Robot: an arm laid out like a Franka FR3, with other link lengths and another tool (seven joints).
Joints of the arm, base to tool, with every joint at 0 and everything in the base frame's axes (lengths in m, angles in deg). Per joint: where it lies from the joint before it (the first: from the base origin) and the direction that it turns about. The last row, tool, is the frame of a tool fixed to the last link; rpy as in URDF.
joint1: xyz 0 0 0.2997 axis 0 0 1
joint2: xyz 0 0 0 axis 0 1 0
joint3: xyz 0 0 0.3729 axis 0 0 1
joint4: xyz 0.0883 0 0 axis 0 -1 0
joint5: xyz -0.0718 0 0.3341 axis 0 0 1
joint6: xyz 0 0 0 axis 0 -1 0
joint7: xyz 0.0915 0 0 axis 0 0 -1
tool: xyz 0.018 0.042 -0.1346 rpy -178.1 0 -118.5
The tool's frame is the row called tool.
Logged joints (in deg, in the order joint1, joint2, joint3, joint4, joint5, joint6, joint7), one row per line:
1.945 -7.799 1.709 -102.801 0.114 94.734 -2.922
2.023 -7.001 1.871 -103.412 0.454 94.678 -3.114
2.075 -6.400 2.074 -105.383 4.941 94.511 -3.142
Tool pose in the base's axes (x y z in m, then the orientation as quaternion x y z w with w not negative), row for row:
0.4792 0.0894 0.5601 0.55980 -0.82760 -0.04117 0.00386
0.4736 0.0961 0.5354 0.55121 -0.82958 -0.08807 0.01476
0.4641 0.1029 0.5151 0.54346 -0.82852 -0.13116 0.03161
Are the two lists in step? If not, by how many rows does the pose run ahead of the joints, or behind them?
The pose runs 2 rows ahead of the joints: the pose in row i belongs to the joints in row i + 2.
